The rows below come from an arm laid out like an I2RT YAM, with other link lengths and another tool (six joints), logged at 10 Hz.
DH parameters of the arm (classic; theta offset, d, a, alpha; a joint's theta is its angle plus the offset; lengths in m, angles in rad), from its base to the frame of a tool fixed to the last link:
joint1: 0 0.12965 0.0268 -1.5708
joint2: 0 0 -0.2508 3.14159
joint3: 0.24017 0 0.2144 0
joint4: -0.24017 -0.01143 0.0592 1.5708
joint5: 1.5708 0.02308 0 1.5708
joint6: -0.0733 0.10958 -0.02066 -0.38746
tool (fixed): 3.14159 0.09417 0 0
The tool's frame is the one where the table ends.
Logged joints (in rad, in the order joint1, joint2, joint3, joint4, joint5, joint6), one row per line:
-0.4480 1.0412 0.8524 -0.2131 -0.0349 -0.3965
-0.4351 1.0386 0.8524 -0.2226 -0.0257 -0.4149
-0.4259 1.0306 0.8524 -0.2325 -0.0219 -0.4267
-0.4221 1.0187 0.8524 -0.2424 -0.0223 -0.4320
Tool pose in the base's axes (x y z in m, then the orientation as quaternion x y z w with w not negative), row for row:
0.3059 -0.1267 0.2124 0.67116 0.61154 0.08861 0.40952
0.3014 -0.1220 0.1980 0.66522 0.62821 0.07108 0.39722
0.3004 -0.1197 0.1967 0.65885 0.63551 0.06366 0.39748
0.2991 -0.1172 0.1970 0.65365 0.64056 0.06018 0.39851
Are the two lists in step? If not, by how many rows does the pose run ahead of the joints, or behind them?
The pose runs 1 row behind the joints: the pose in row i belongs to the joints in row i - 1.
